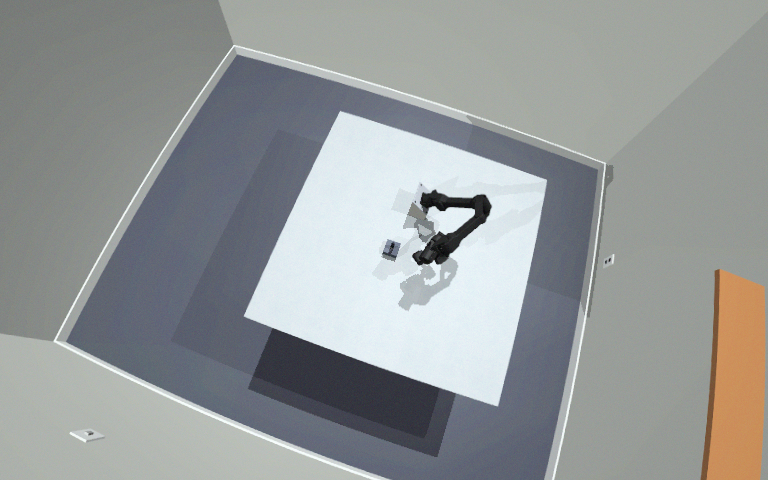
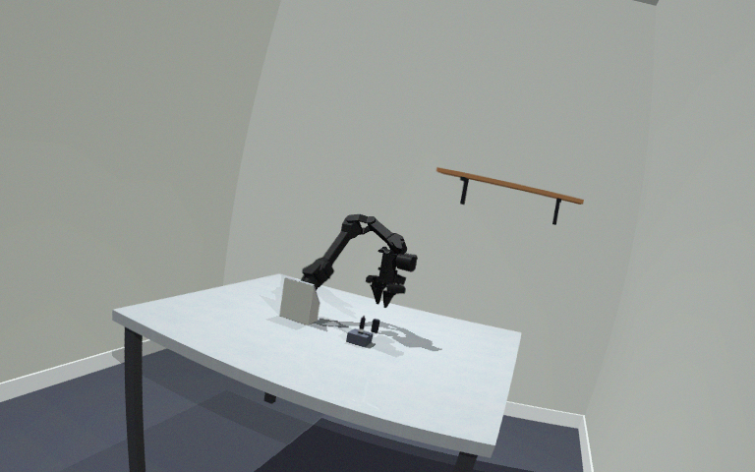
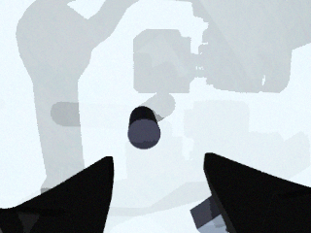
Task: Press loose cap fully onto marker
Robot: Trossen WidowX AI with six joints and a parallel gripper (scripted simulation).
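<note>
My gripper tip is 1 cm past the dark cap and 8 cm above it. The rest, counted from my gripper tip: holder block 2 cm behind, 18 cm to the right, 9 cm below.
</note>
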